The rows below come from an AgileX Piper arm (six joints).
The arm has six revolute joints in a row. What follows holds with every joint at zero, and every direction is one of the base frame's. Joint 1 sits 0.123 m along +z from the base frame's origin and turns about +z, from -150 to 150 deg. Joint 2 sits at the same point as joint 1 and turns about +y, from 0 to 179.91 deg. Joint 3 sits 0.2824 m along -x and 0.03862 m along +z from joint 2 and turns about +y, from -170 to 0 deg. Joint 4 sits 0.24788 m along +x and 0.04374 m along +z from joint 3 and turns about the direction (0.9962, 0, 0.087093), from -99.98 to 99.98 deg. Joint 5 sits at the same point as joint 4 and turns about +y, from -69.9 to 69.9 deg. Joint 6 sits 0.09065 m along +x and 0.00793 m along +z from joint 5 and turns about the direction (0.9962, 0, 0.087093), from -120 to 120 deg. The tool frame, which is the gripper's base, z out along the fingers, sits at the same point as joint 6; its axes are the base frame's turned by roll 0, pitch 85.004 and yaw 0 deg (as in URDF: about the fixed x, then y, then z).
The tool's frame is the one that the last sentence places.
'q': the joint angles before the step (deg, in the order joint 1, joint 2, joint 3, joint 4, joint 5, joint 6). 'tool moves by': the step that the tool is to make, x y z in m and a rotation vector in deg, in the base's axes. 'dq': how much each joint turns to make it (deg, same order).
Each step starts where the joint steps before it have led.
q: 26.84, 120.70, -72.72, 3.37, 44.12, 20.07
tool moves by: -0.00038, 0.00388, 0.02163, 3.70, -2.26, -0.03
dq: 0.01, -3.21, 0.00, 3.31, -0.35, -2.19
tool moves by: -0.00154, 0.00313, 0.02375, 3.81, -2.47, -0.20
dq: 0.00, -3.49, 0.00, 3.28, -0.25, -1.89
